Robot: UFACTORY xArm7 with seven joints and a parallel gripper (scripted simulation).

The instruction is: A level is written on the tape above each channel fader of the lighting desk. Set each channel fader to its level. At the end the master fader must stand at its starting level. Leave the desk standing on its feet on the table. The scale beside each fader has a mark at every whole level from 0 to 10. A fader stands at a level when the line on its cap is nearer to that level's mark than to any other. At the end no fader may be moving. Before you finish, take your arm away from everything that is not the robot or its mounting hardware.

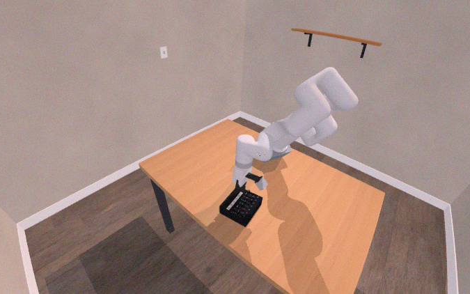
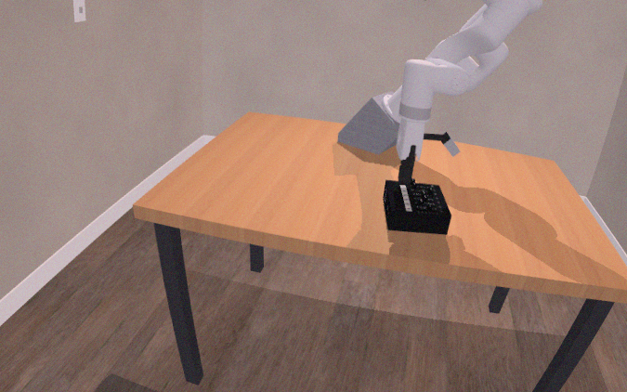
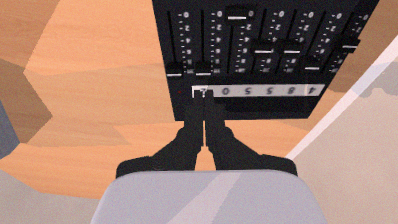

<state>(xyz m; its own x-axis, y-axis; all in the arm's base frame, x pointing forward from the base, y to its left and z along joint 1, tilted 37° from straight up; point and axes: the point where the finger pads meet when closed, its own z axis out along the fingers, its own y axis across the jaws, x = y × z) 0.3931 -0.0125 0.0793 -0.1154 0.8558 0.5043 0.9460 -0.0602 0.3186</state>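
The channel 6 fader cap is 30 mm to the left of my hand and 30 mm below it. The rest, counted from my hand: fader 5 cap 70 mm to the left, 30 mm below, 10 mm ahead; master fader cap 30 mm below, 30 mm behind, 20 mm to the left; fader 4 cap 50 mm to the left, 40 mm ahead, 30 mm below.
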